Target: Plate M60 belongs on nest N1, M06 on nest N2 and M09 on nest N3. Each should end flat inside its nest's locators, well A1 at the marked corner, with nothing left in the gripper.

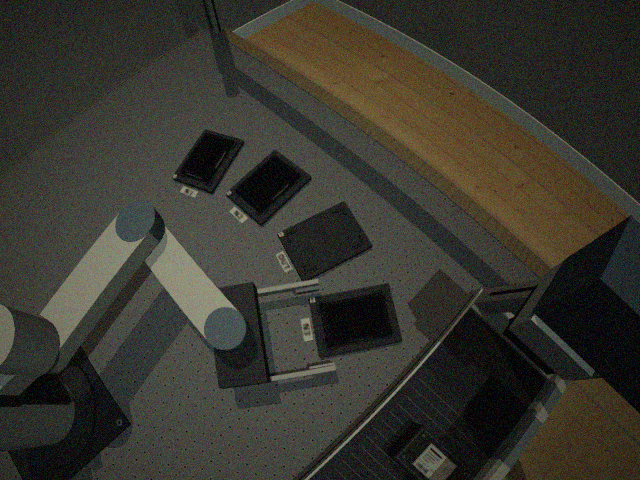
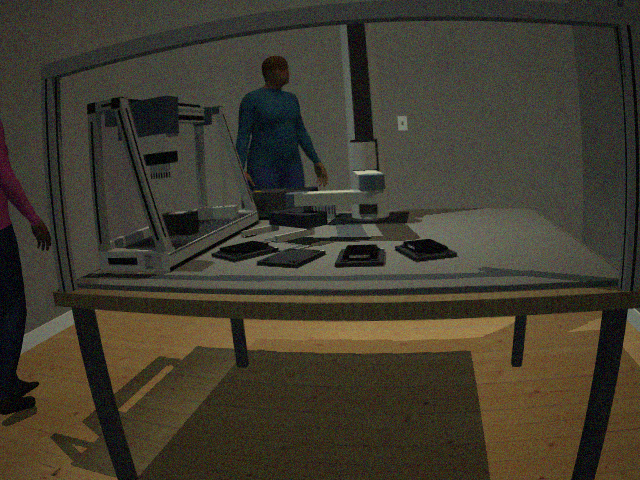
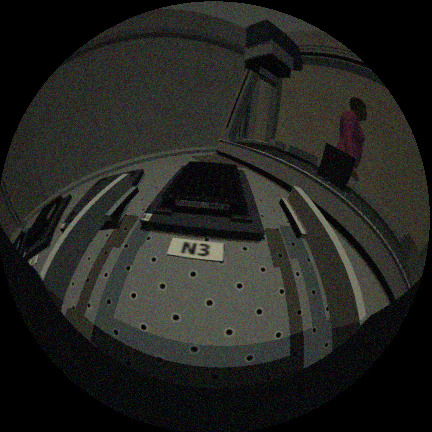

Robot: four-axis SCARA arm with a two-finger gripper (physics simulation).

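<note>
My gripper (image 1: 326,326) (image 2: 261,236) (image 3: 206,183) is open and empty. Its fingertips are beside the near end of nest N3 (image 1: 360,349) (image 3: 200,226), one on either side; their exact height is hard to tell. A dark plate (image 1: 356,317) (image 3: 210,187) sits on N3; its label is unreadable. N3's white corner mark shows at the OUT side. A dark plate (image 1: 267,179) (image 2: 361,251) sits on nest N2 (image 1: 283,199), and another dark plate (image 1: 205,156) (image 2: 426,246) on nest N1 (image 1: 223,165). Their names, A1 corners and exact seating cannot be made out.
The OUT nest (image 1: 325,240) (image 2: 291,257), with no plate on it, lies between N2 and N3, close to one finger. A framed machine with a slotted deck (image 1: 382,418) stands beyond N3. A labelled dark box (image 1: 413,446) stands on that deck. People stand beyond the table.
</note>
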